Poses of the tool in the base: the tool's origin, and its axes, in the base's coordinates. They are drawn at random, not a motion.
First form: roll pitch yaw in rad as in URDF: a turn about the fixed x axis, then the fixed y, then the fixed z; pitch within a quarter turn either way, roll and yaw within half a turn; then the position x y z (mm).
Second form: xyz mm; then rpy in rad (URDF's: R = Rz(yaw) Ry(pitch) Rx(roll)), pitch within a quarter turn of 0, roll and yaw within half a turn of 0. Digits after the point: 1 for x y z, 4 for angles.
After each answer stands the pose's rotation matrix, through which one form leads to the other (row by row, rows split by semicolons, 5 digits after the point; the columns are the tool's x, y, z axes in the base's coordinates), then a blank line. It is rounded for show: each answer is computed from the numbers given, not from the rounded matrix.
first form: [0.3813 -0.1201 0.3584 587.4 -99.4 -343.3]
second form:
[587.4 -99.4 -343.3 0.3813 -0.1201 0.3584]
0.92971 -0.36734 0.02639; 0.34825 0.85356 -0.38749; 0.11981 0.36945 0.92150

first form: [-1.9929 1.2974 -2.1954 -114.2 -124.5 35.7]
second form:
[-114.2 -124.5 35.7 -1.9929 1.2974 -2.1954]
-0.15789 0.18131 0.97067; -0.21903 0.95208 -0.21346; -0.96286 -0.24630 -0.11062

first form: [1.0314 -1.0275 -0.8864 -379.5 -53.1 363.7]
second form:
[-379.5 -53.1 363.7 1.0314 -1.0275 -0.8864]
0.32683 -0.06639 -0.94275; -0.40054 0.89378 -0.20179; 0.85601 0.44356 0.26552

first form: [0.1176 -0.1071 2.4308 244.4 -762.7 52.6]
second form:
[244.4 -762.7 52.6 0.1176 -0.1071 2.4308]
-0.75350 -0.63842 0.15700; 0.64870 -0.76079 0.01966; 0.10690 0.11666 0.98740

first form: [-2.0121 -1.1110 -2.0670 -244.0 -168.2 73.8]
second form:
[-244.0 -168.2 73.8 -2.0121 -1.1110 -2.0670]
-0.21127 -0.76138 0.61292; -0.39025 -0.50922 -0.76708; 0.89614 -0.40125 -0.18954

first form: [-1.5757 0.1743 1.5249 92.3 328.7 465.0]
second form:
[92.3 328.7 465.0 -1.5757 0.1743 1.5249]
0.04519 -0.00306 -0.99897; 0.98381 -0.17346 0.04503; -0.17342 -0.98484 -0.00483

